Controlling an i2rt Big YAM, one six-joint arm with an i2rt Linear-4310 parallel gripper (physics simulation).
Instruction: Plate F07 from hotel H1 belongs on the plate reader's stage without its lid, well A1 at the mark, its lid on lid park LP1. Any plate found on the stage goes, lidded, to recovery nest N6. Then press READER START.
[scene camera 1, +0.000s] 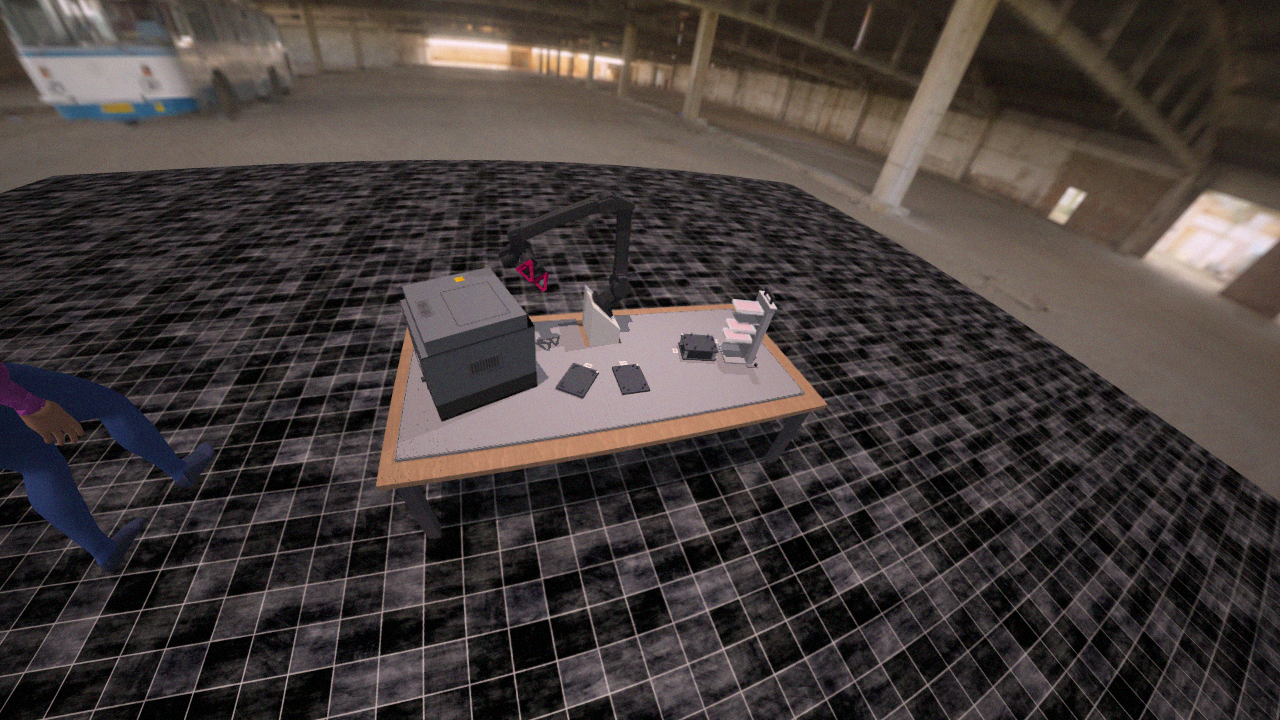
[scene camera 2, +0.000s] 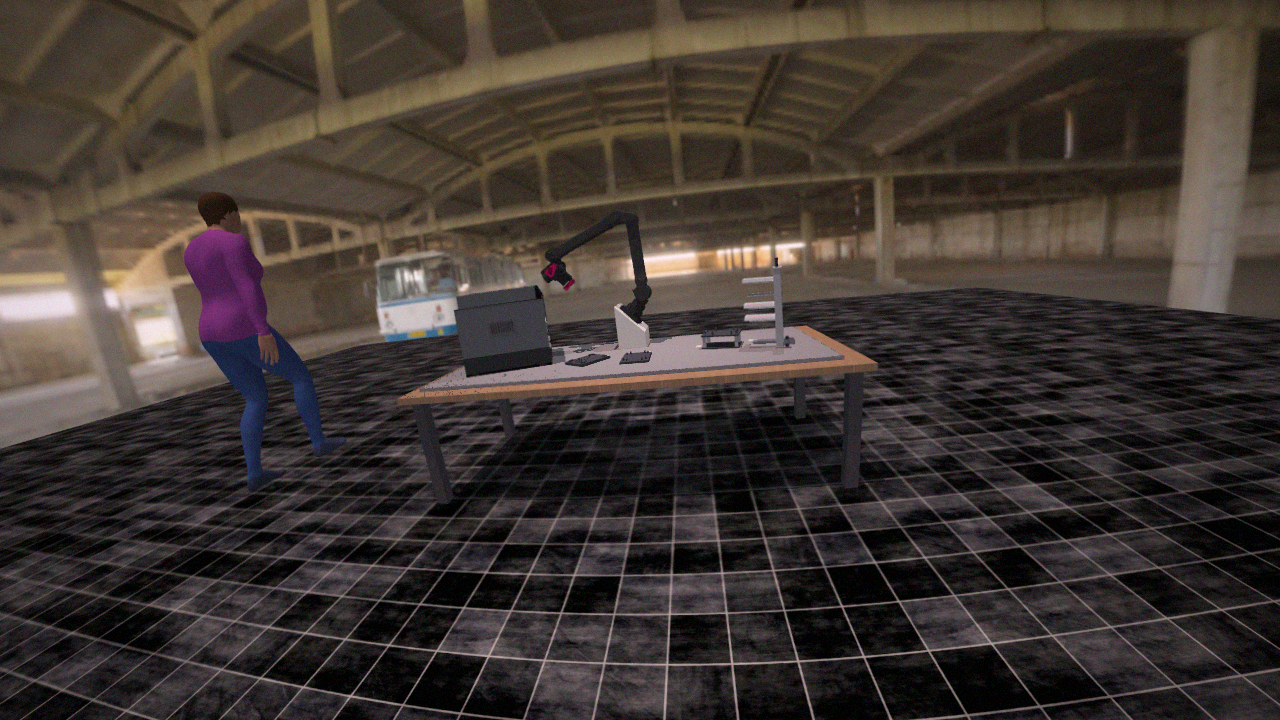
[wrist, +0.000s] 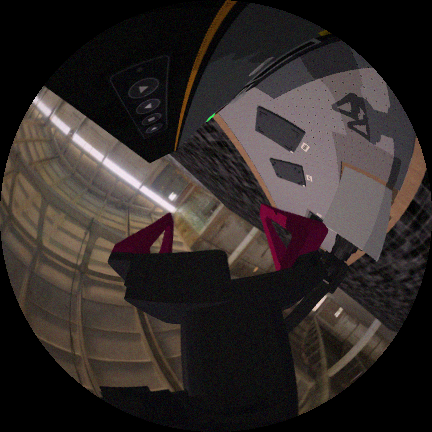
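My gripper (scene camera 1: 534, 275) (scene camera 2: 561, 276) (wrist: 216, 212) is open and empty, held high beside the reader's button side. The dark grey plate reader (scene camera 1: 483, 367) (scene camera 2: 503, 331) stands at the table's left end. Its button panel (wrist: 150, 111) shows several round buttons; their labels are unreadable. The stage does not show. The hotel (scene camera 1: 764, 329) (scene camera 2: 778, 308) at the right end holds pale plates on several levels; I cannot tell which is F07. Two flat dark pads (scene camera 1: 578, 379) (scene camera 1: 630, 378) (wrist: 280, 129) (wrist: 288, 171) lie mid-table. A dark raised holder (scene camera 1: 697, 346) (scene camera 2: 720, 338) stands left of the hotel.
The arm's pale base bracket (scene camera 1: 597, 322) (scene camera 2: 631, 331) (wrist: 357, 210) stands at the table's back, right of the reader. The wooden table edge (scene camera 1: 608, 440) (scene camera 2: 662, 380) runs along the front. A person (scene camera 1: 53, 438) (scene camera 2: 223, 286) stands on the floor left of the table.
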